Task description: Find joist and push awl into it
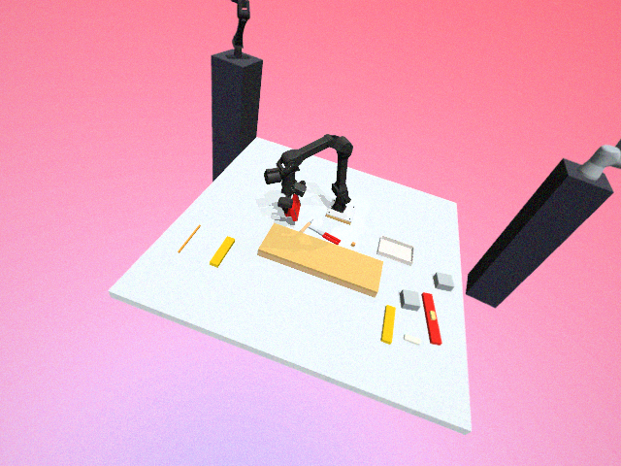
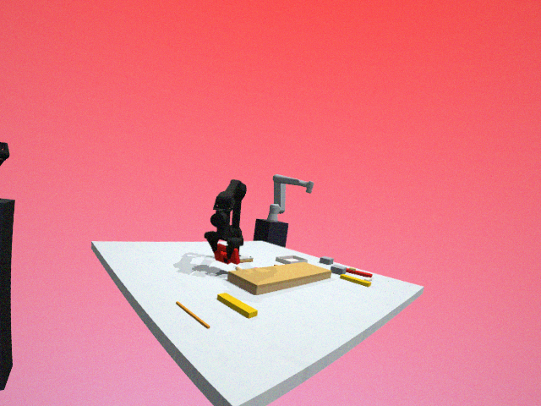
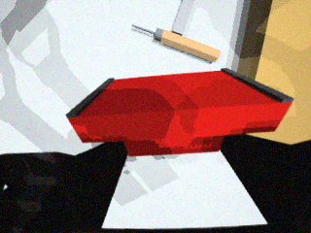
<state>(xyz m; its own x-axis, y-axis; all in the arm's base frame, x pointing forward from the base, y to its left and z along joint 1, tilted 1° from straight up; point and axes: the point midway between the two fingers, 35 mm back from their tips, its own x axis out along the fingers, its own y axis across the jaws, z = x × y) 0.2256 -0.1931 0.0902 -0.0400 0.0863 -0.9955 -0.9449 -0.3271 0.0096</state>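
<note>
The red stud finder is 1 cm ahead of my gripper tip and 1 cm to the left of it. The rest, counted from my gripper tip: awl (3 cm behind, 11 cm to the left, 7 cm below); orange pencil (36 cm ahead, 27 cm to the right, 7 cm below); red-handled tool (1 cm behind, 20 cm to the left, 7 cm below).
</note>
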